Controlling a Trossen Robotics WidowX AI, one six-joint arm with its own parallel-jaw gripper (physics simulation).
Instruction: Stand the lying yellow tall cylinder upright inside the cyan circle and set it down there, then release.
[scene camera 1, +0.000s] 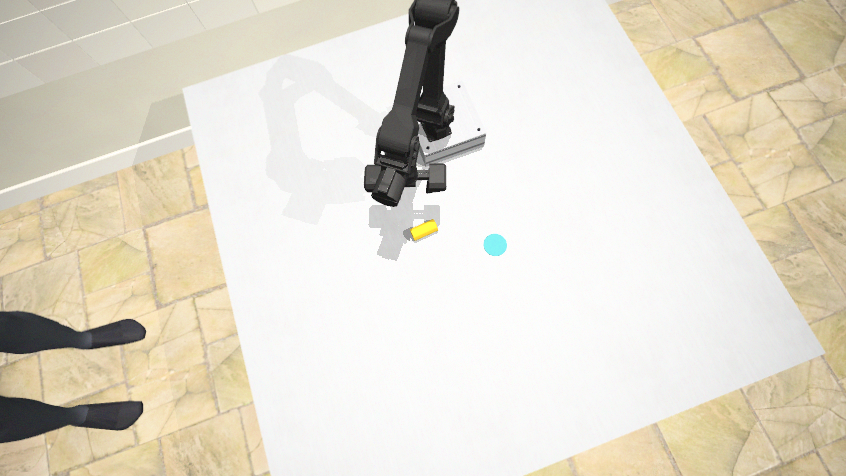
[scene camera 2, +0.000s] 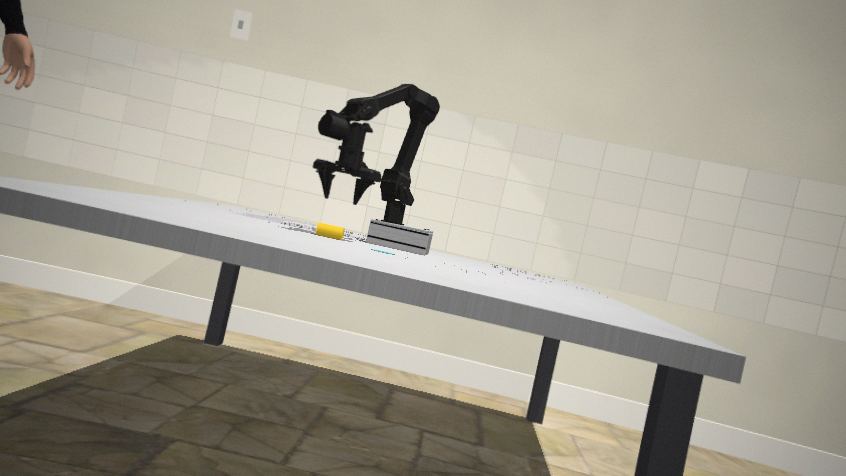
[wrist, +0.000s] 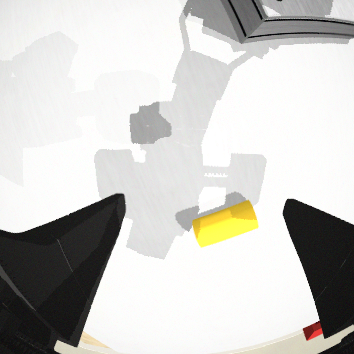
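Where they show: gripper, fingertip midpoint: (scene camera 1: 408, 192) (scene camera 2: 340, 201) (wrist: 208, 204); arm's base, link origin: (scene camera 1: 436, 128) (scene camera 2: 392, 223).
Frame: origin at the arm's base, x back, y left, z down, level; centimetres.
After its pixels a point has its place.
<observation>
The yellow cylinder (scene camera 1: 424, 229) @(x -23.8, y -12.9, z 3.8 cm) (scene camera 2: 330, 230) @(x -24.9, y -12.6, z 5.0 cm) (wrist: 226, 223) @(x -22.3, y -12.8, z 4.1 cm) lies on its side on the white table. The cyan circle (scene camera 1: 495, 244) @(x -33.5, y 2.7, z 6.9 cm) (scene camera 2: 382, 252) @(x -34.5, y 2.6, z 7.1 cm) is a flat disc on the table, to the right of the cylinder in both scene views; it does not show in the wrist view. My gripper (scene camera 1: 405, 178) @(x -15.4, y -13.6, z -2.7 cm) (scene camera 2: 341, 200) @(x -15.4, y -13.6, z -2.7 cm) (wrist: 208, 204) @(x -15.4, y -13.6, z -2.7 cm) is wide open and empty, pointing down. It hangs well above the table, and in scene camera 1 it appears between the cylinder and the arm's base side. In the wrist view the cylinder appears between the fingers, slightly below the fingertip line and nearer the right finger.
The grey base block (scene camera 1: 455, 149) @(x -6.3, y 2.9, z 3.0 cm) (scene camera 2: 399, 236) @(x -6.3, y 3.4, z 3.2 cm) (wrist: 300, 29) @(x -6.2, y -0.2, z 3.9 cm) of the arm stands on the white table (scene camera 1: 473, 367) @(x -59.4, y -14.6, z 7.0 cm) (scene camera 2: 473, 304) @(x -85.6, y 23.4, z 8.7 cm). A small red object (wrist: 313, 330) shows at the lower right of the wrist view. Person's legs (scene camera 1: 112, 337) show at the left in scene camera 1.
</observation>
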